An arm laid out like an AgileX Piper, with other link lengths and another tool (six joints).
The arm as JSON. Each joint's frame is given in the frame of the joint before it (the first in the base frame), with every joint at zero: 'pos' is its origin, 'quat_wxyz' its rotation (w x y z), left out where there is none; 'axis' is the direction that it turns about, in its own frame. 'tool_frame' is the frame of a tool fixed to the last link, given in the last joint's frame.
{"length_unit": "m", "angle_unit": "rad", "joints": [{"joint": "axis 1", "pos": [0.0, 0.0, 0.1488], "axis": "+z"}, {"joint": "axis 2", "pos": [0.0, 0.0, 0.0], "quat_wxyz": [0.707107, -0.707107, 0.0, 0.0], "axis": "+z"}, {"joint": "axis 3", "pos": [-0.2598, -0.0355, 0.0], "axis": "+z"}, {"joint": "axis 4", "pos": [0.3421, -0.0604, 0.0], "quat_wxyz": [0.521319, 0.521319, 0.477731, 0.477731], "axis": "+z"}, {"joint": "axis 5", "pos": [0.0, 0.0, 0.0], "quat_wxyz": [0.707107, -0.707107, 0.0, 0.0], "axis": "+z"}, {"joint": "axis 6", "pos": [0.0, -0.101, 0.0], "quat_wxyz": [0.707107, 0.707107, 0.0, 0.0], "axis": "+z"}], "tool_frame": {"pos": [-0.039, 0.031, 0.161], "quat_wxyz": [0.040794, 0.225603, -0.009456, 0.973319]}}
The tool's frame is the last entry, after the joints.
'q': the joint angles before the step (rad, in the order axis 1, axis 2, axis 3, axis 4, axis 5, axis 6). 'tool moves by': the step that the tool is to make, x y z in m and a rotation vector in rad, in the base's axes. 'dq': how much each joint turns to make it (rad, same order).
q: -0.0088, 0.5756, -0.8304, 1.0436, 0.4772, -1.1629
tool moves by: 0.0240, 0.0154, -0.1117, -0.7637, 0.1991, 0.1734
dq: 0.0000, 0.2844, -0.2830, -0.4874, 0.4287, -0.2375
